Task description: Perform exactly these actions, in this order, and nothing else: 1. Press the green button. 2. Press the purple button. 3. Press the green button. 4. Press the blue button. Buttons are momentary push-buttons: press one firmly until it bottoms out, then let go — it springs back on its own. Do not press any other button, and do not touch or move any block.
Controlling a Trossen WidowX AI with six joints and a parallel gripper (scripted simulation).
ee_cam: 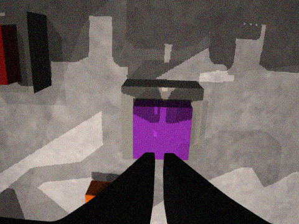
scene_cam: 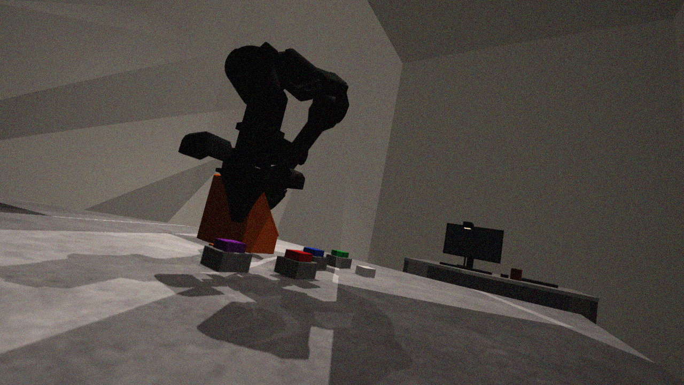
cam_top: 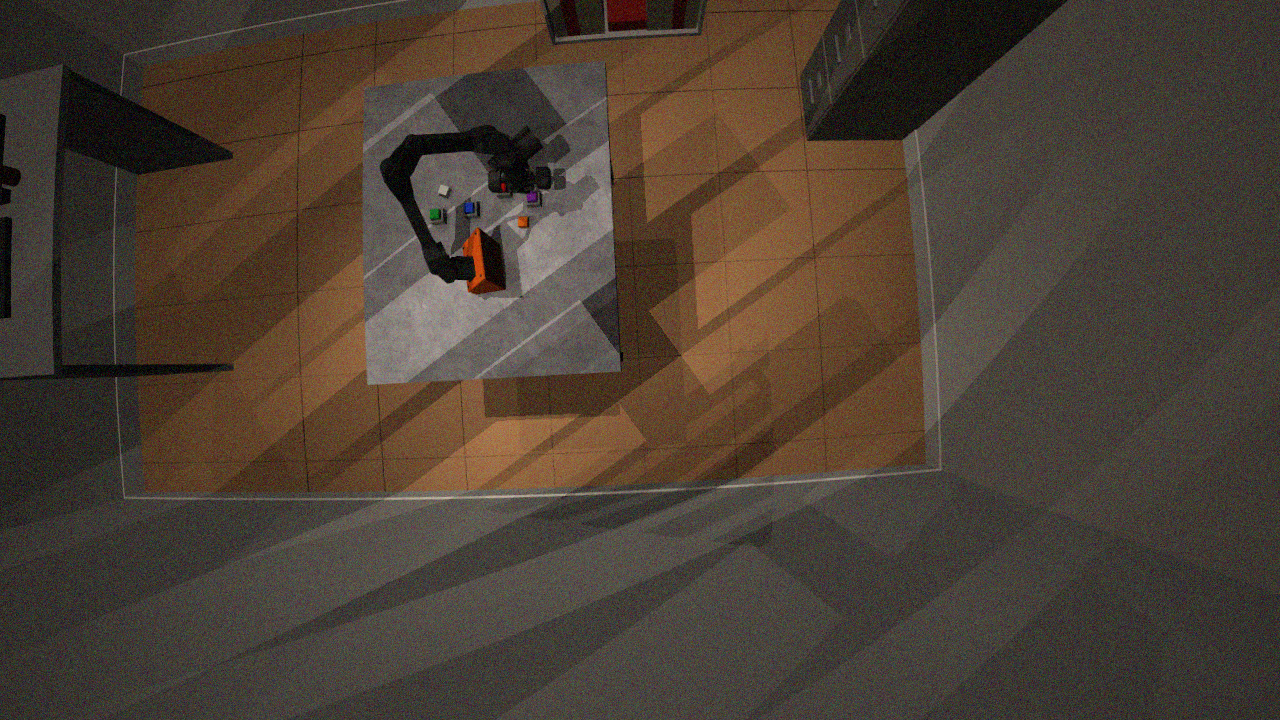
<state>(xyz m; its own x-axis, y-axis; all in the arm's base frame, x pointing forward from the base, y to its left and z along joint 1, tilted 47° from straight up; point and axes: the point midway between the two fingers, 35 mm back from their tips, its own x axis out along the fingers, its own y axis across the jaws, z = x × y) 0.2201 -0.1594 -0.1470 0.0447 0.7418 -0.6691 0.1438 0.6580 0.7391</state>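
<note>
My gripper tip is now 30 mm above the purple button. From my gripper tip the other things lie so: red button: 90 mm to the left, 60 mm ahead, 30 mm below; then blue button: 220 mm to the left, 30 mm below, 10 mm ahead; then orange block: 70 mm behind, 60 mm below, 50 mm to the left.
</note>
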